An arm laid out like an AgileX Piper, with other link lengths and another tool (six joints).
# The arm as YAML. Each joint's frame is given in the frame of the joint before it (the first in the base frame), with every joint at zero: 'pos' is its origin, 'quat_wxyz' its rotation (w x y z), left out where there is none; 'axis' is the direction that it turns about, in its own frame. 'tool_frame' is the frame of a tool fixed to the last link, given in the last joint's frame.
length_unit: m
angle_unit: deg
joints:
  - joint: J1
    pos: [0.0, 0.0, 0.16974]
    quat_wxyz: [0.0, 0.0, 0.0, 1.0]
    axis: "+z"
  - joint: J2
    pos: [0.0, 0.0, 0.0]
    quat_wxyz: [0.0, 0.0, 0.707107, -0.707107]
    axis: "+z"
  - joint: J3
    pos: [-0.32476, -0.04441, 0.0]
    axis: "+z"
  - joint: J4
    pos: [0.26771, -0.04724, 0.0]
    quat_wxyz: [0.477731, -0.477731, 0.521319, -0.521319]
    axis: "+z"
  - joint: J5
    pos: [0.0, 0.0, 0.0]
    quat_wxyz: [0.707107, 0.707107, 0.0, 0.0]
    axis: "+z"
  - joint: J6
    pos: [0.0, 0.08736, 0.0]
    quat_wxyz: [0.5, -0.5, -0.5, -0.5]
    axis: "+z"
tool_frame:
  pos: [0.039, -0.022, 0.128]
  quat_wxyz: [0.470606, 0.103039, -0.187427, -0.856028]
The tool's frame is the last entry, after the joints.
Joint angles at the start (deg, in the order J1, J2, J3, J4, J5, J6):
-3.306, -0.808, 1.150, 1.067, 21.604, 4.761
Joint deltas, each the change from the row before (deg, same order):
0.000, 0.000, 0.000, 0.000, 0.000, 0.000
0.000, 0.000, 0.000, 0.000, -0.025, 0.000
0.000, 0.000, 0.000, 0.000, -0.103, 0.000
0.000, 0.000, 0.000, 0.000, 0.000, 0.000
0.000, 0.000, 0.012, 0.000, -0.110, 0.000
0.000, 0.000, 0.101, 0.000, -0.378, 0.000
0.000, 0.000, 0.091, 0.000, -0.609, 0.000
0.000, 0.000, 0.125, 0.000, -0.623, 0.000
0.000, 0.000, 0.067, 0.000, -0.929, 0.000
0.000, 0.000, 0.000, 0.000, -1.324, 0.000
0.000, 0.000, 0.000, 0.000, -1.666, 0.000
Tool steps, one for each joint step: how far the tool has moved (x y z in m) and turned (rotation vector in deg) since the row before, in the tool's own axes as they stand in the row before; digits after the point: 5 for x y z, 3 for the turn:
0.00000, 0.00000, 0.00000, 0.000, 0.000, 0.000
-0.00008, -0.00004, 0.00003, 0.012, -0.020, 0.009
-0.00034, -0.00015, 0.00011, 0.048, -0.083, 0.038
0.00000, 0.00000, 0.00000, 0.000, 0.000, 0.000
-0.00028, -0.00011, 0.00011, 0.046, -0.079, 0.036
-0.00054, -0.00014, 0.00040, 0.130, -0.222, 0.103
-0.00138, -0.00052, 0.00063, 0.242, -0.416, 0.192
-0.00118, -0.00041, 0.00064, 0.233, -0.400, 0.185
-0.00261, -0.00109, 0.00093, 0.401, -0.693, 0.319
-0.00441, -0.00194, 0.00131, 0.614, -1.066, 0.490
-0.00555, -0.00245, 0.00163, 0.773, -1.341, 0.617

